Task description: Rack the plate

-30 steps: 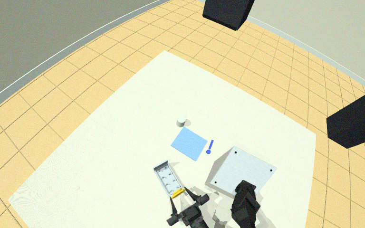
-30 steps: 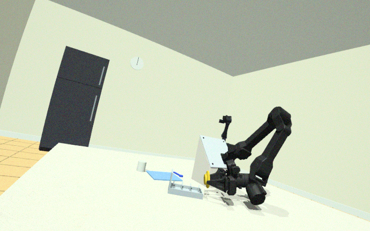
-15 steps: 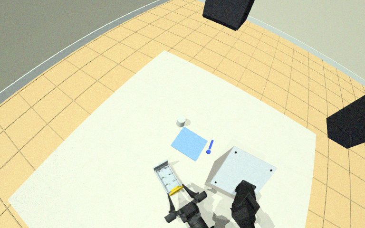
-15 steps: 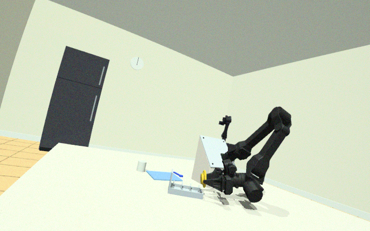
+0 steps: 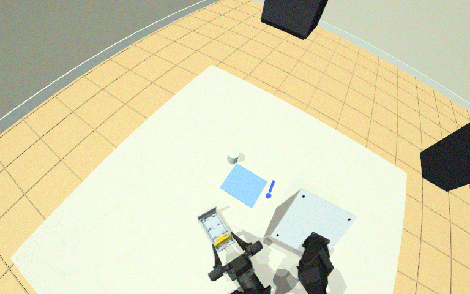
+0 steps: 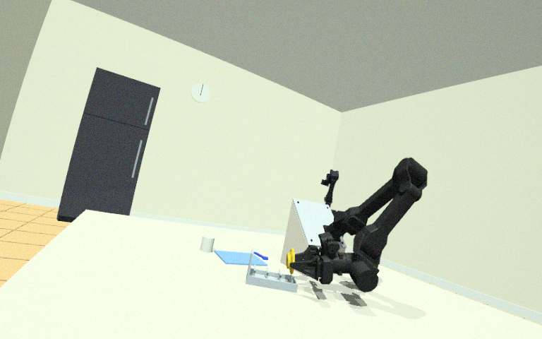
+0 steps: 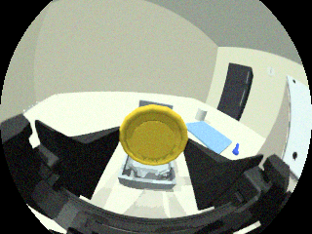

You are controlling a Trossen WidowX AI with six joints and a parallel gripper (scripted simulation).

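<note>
Now: gripper tip 5 cm above the grey dish rack, 3 cm short of it and 2 cm to the left of it. Round my gripper tip: light blue mat 23 cm to the right, 7 cm below, 2 cm ahead; yellow plate 1 cm behind; blue spoon 26 cm to the right, 8 cm behind, 7 cm below.
</note>
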